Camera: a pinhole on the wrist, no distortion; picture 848 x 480 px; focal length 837.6 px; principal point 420.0 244.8 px. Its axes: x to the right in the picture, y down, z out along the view. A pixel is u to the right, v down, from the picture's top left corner.
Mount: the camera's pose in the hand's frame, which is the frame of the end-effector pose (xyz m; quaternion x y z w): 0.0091 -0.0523 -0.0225 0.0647 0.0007 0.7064 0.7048
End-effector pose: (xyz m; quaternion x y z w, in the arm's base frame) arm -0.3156 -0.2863 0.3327 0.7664 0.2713 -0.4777 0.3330
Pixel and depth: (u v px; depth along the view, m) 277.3 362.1 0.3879
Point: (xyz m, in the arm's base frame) -0.6311 -0.4683 0.1864
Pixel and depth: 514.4 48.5 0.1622
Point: -0.4019 -0.3547 0.2200
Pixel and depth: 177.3 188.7 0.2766
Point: -0.5437 -0.3690 0.1668
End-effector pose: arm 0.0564 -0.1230 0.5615 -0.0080 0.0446 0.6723 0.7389
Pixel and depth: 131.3 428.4 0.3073
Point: 0.2539 -0.1504 0.8325
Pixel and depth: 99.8 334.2 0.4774
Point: 0.3567 -0.1160 0.9853
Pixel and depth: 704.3 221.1 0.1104
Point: 0.0882 -0.0966 0.6483
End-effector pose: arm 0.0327 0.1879 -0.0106 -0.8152 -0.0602 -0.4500 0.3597
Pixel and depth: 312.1 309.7 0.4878
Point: 0.2921 0.5950 -0.0675
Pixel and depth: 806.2 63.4 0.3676
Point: 0.3818 0.3229 -0.0776
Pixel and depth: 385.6 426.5 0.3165
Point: 0.1800 0.4538 -0.0835
